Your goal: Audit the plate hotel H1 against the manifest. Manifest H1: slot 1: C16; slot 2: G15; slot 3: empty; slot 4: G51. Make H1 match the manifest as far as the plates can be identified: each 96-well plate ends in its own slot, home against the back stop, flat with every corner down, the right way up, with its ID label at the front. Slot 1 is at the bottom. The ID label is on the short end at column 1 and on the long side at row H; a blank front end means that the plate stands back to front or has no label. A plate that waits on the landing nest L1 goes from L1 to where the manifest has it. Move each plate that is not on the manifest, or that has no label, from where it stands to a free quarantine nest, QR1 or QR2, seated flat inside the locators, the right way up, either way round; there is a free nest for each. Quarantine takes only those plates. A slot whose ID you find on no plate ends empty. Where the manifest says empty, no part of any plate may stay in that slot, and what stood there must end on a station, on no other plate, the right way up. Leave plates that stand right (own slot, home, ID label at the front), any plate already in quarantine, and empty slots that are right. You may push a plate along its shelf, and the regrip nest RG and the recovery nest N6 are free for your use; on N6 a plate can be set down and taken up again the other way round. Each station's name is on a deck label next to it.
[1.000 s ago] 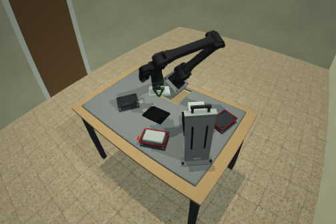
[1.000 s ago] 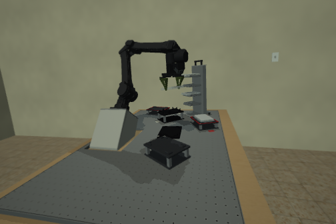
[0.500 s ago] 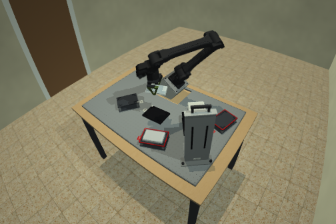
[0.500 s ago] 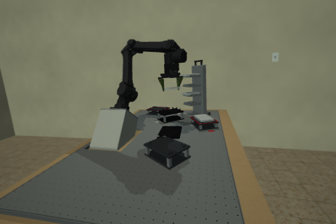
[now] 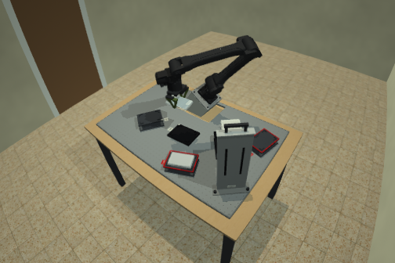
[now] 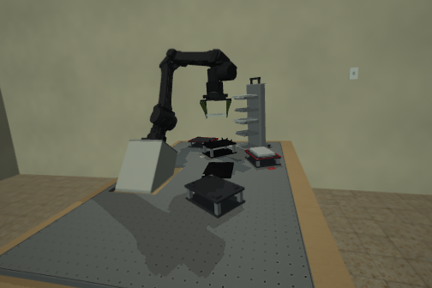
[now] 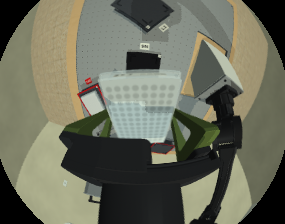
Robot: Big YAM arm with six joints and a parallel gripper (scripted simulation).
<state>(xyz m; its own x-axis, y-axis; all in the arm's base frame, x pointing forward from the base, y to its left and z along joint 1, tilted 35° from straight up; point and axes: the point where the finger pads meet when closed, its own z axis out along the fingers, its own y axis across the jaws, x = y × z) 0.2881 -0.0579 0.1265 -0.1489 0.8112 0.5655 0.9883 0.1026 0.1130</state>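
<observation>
My hand is 24 cm above the black recovery nest N6. Also, from my hand: N6 deck label (25 cm below, 10 cm to the right); grey plate hotel H1 (44 cm to the left, 15 cm ahead, 6 cm below); red-rimmed quarantine nest (21 cm below, 18 cm ahead, 15 cm to the left).
</observation>
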